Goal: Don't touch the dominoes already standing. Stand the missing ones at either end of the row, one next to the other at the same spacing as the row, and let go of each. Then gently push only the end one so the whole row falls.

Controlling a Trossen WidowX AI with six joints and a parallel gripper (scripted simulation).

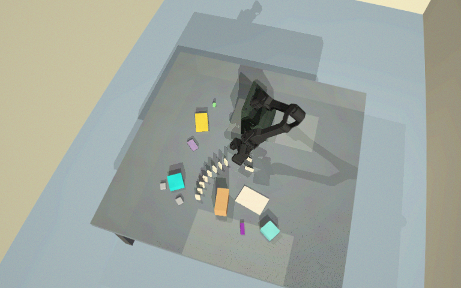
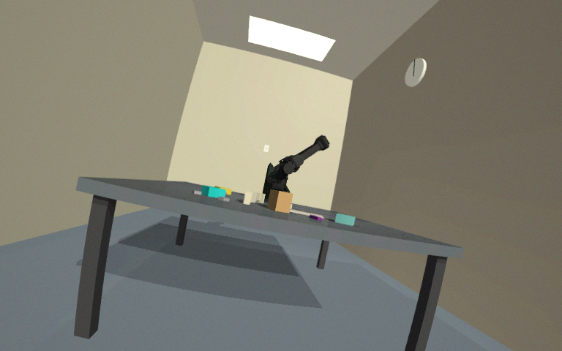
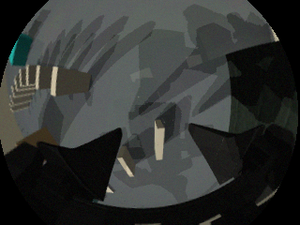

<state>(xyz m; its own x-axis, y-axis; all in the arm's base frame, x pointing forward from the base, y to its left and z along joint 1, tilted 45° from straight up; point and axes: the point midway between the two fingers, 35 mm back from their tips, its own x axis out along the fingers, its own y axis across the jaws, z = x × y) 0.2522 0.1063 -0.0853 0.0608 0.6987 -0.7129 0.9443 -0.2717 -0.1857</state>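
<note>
The cream flat plate is 23 cm ahead of my gripper tip, 10 cm to the left of it and 1 cm below it. Round my gripper tip: orange block (30 cm ahead, 4 cm to the right, 3 cm above); then purple piece (40 cm ahead, 9 cm to the left, 1 cm below); then yellow block (16 cm behind, 31 cm to the right).
</note>
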